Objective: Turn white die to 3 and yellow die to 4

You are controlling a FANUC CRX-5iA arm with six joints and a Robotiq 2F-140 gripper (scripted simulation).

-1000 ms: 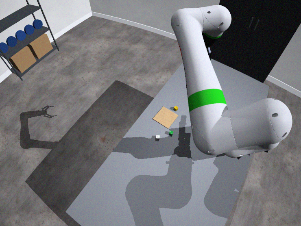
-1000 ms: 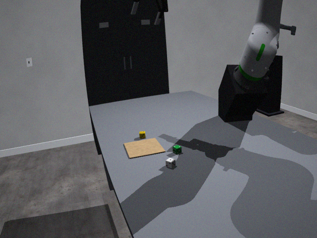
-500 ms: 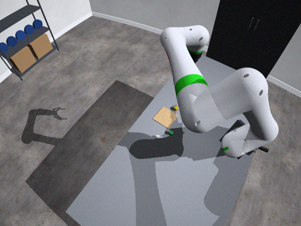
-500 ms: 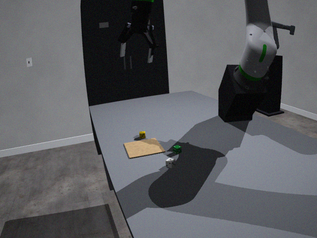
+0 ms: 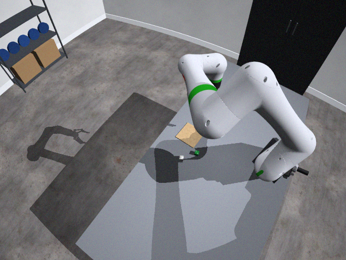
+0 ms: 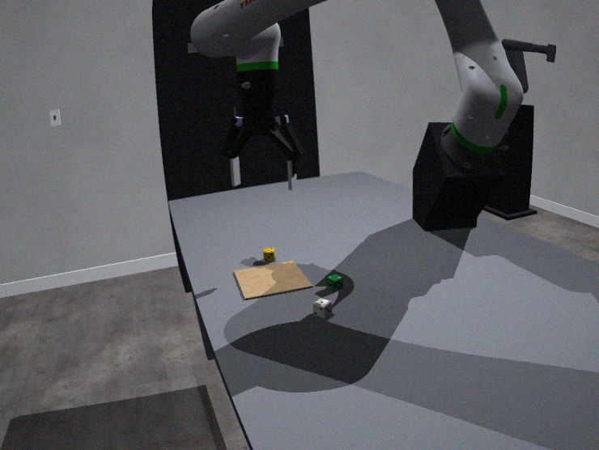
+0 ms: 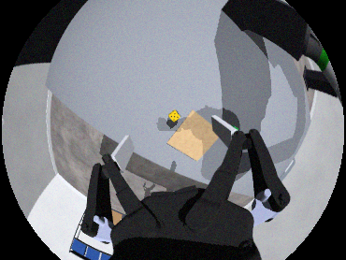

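Right now my hand is 1 cm to the right of the yellow die and 17 cm above it. The rest, counted from my hand: white die (2 cm behind, 30 cm to the left, 17 cm below); tan mat (3 cm ahead, 12 cm to the left, 18 cm below); green die (8 cm behind, 21 cm to the left, 17 cm below).
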